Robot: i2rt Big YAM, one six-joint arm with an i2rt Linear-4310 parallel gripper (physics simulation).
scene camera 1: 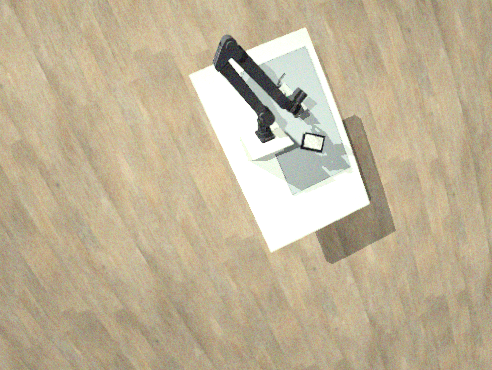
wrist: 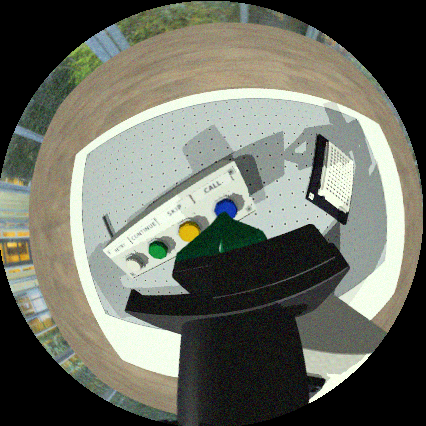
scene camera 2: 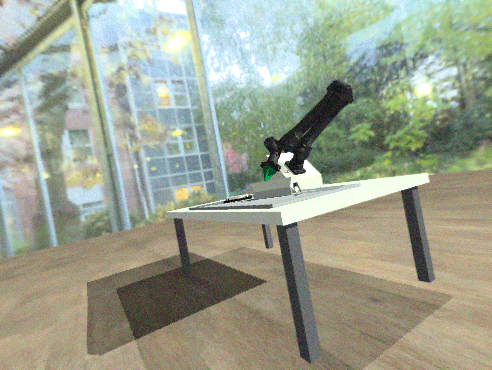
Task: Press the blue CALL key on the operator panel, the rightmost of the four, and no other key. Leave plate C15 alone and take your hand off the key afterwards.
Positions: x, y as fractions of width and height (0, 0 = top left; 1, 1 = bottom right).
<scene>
My gripper (wrist: 0.53, 0.51) is shut and holds nothing. I also see a white button panel (wrist: 0.46, 0.47).
</scene>
